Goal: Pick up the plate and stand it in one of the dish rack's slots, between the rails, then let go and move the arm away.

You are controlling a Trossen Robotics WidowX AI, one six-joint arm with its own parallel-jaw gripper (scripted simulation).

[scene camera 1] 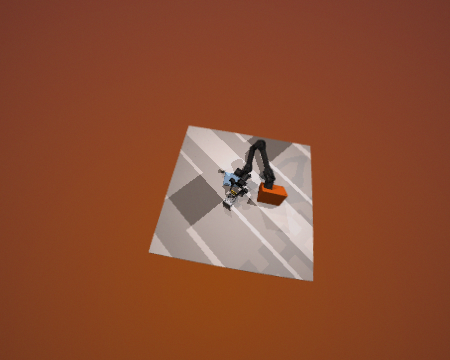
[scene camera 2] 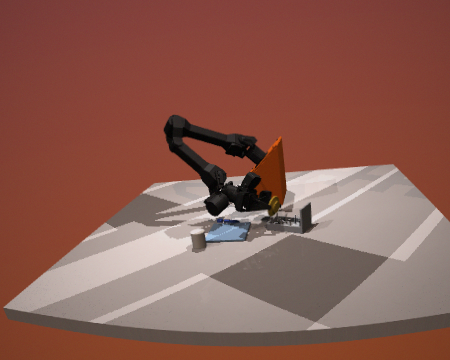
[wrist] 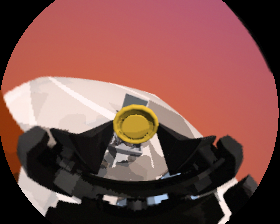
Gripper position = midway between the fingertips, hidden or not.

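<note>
Scene camera 2: my gripper [scene camera 2: 276, 207], a dish rack [scene camera 2: 286, 224] and a light blue mat [scene camera 2: 228, 232]. Wrist view: a yellow plate [wrist: 135, 124], carried by my gripper [wrist: 135, 123], and the rack [wrist: 116, 144].
</note>
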